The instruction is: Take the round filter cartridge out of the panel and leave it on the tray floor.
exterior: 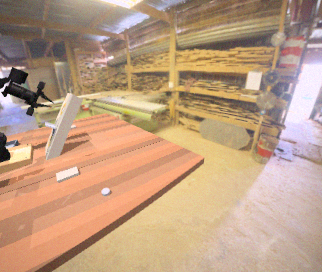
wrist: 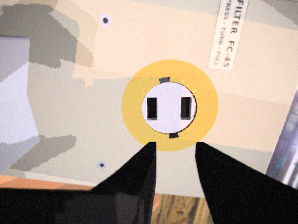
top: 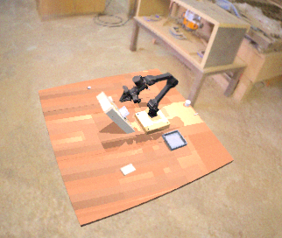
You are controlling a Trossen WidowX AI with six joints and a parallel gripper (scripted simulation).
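The round filter cartridge lies 6 cm ahead of my gripper tip and 4 cm below it. The rest, counted from my gripper tip: service panel: 1 cm ahead, 12 cm below; then dark-rimmed tray: 33 cm behind, 33 cm to the left, 26 cm below.
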